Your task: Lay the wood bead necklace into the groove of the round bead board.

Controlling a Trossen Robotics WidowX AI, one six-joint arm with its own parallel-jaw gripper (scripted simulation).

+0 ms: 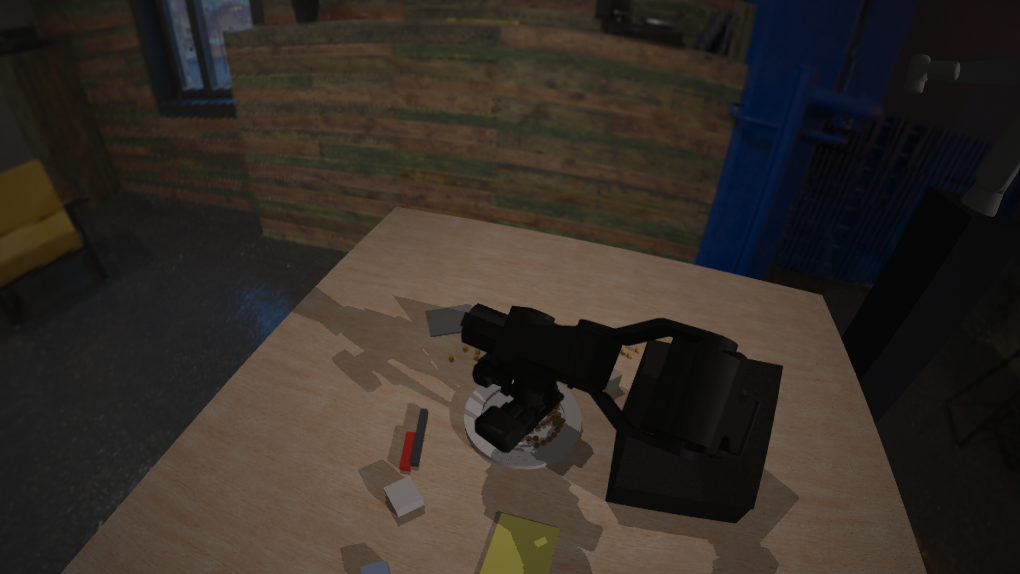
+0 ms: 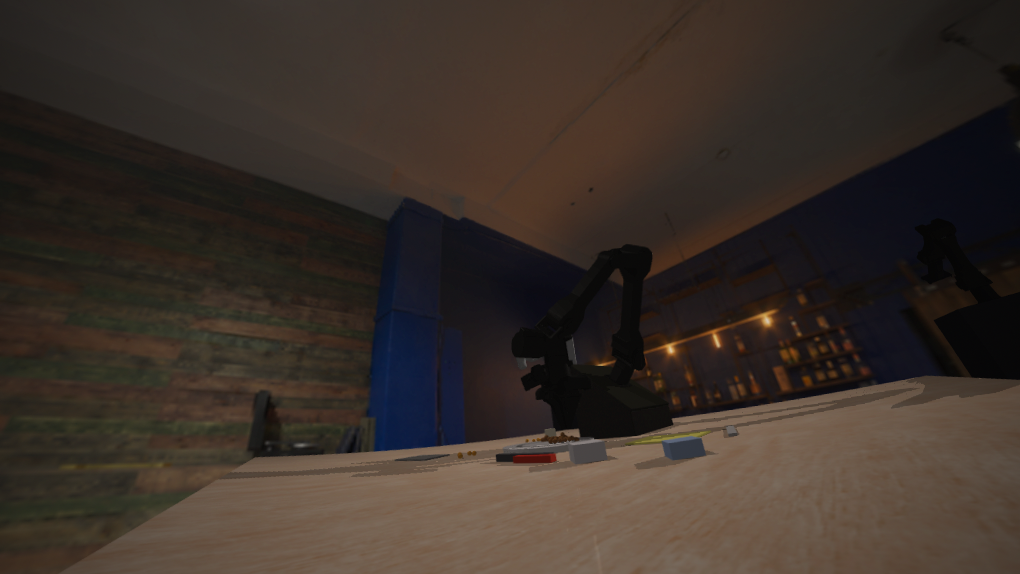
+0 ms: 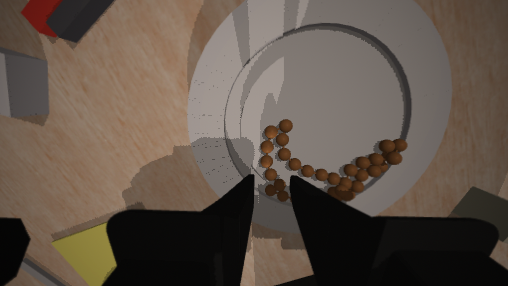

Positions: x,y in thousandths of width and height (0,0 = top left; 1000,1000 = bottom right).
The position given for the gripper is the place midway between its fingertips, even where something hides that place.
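The gripper (image 1: 516,750) appears again in image 2 (image 2: 555,748) and in image 3 (image 3: 536,635). With it in the scene are a grey plate (image 1: 436,560), a blue block (image 2: 673,780) and a round white bead board (image 3: 672,379). The grey plate is out of frame in image 3, and the blue block is out of frame in image 3 too.
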